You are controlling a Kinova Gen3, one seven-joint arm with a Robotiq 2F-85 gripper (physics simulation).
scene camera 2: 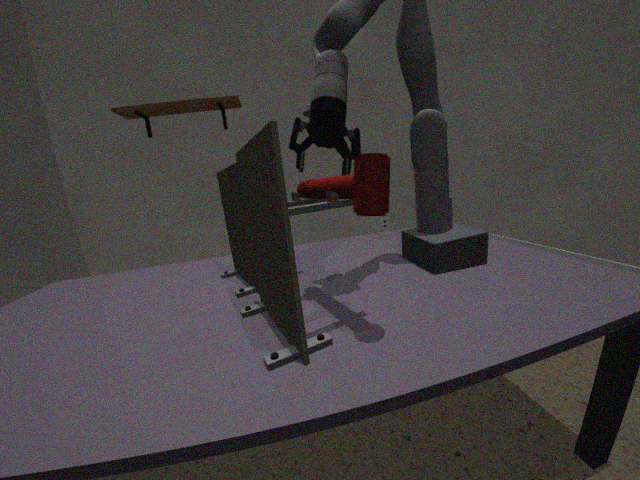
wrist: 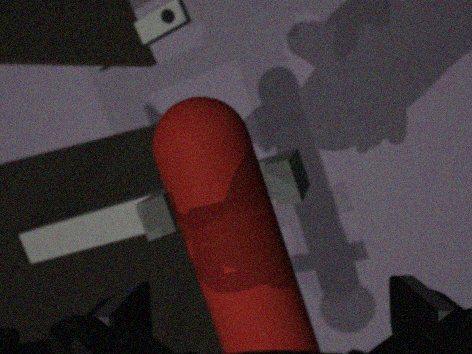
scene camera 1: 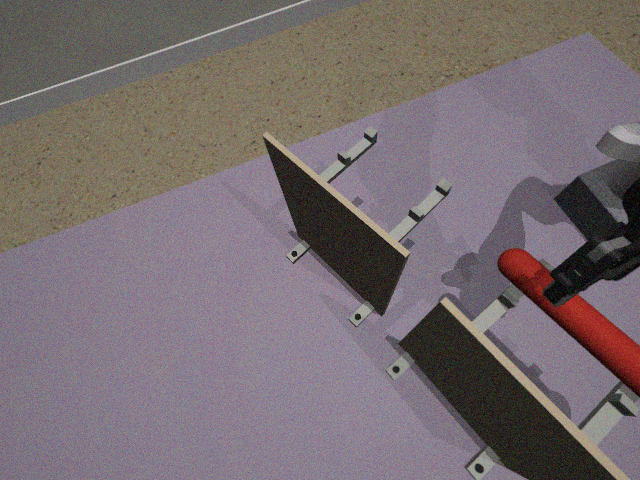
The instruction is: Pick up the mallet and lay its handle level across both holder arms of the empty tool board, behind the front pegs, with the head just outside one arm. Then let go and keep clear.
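Seen in the pictures: gripper, fingertip midpoint: (scene camera 2: pixel 323 174) (wrist: pixel 268 305) (scene camera 1: pixel 580 286); arm's base, link origin: (scene camera 2: pixel 433 229).
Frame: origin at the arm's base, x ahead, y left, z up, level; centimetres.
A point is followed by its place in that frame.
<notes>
The red mallet (scene camera 1: pixel 589 325) {x 36.7, y 13.7, z 17.6 cm} (scene camera 2: pixel 372 184) {x 34.1, y 29.3, z 16.0 cm} (wrist: pixel 210 165) {x 36.9, y 4.7, z 17.6 cm} lies with its handle across the holder arms of the nearer tool board (scene camera 1: pixel 454 361) {x 50.5, y 10.7, z 13.1 cm} (scene camera 2: pixel 268 222) {x 48.1, y 21.9, z 12.0 cm}. In the wrist view the handle lies between an arm's inner block (wrist: pixel 157 217) {x 40.7, y 7.4, z 15.3 cm} and its front peg (wrist: pixel 287 177) {x 34.5, y 5.9, z 15.5 cm}. The head hangs at the right in scene camera 2 and is outside scene camera 1. The empty tool board (scene camera 1: pixel 336 227) {x 55.2, y -11.5, z 15.1 cm} (scene camera 2: pixel 230 206) {x 56.1, y -14.2, z 13.3 cm} (wrist: pixel 50 30) {x 51.8, y -3.2, z 5.4 cm} stands apart, its two holder arms (scene camera 1: pixel 356 149) {x 45.3, y -23.8, z 12.7 cm} (scene camera 1: pixel 429 200) {x 40.4, y -9.9, z 12.7 cm} bare. My gripper (scene camera 1: pixel 558 291) (scene camera 2: pixel 323 170) {x 35.1, y 9.8, z 18.6 cm} (wrist: pixel 268 305) {x 35.1, y 9.8, z 18.6 cm} is open, low over the handle, a fingertip showing on either side.
The boards' feet (scene camera 1: pixel 293 253) {x 62.0, y -20.6, z -7.4 cm} (scene camera 1: pixel 395 368) {x 54.7, y 8.4, z -7.4 cm} (scene camera 2: pixel 281 355) {x 49.7, y 26.8, z -7.8 cm} rest on the purple table (scene camera 1: pixel 155 335) {x 94.2, y -18.3, z -8.9 cm} (scene camera 2: pixel 129 372) {x 74.3, y 20.4, z -9.0 cm}. My arm's base block (scene camera 2: pixel 444 250) {x 5.5, y 10.8, z -2.8 cm} stands at the back right. A wooden wall shelf (scene camera 2: pixel 178 106) hangs at the back left.
</notes>
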